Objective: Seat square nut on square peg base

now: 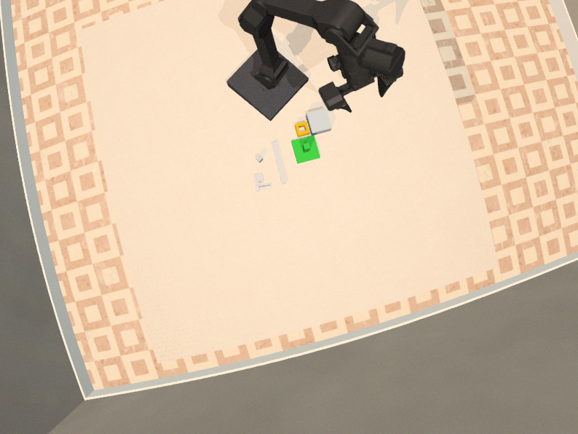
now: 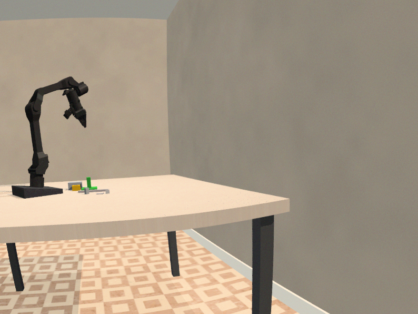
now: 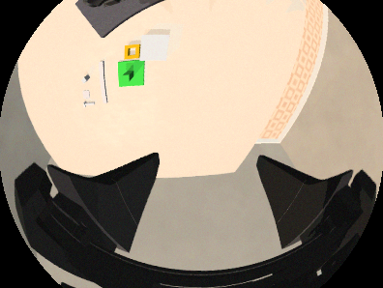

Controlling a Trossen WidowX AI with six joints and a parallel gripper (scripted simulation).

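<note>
My hand is 33 cm above the grey block, 6 cm past it and 5 cm to the left of it. Also, from my hand: long strip 34 cm below, 23 cm to the right, 2 cm ahead.
</note>
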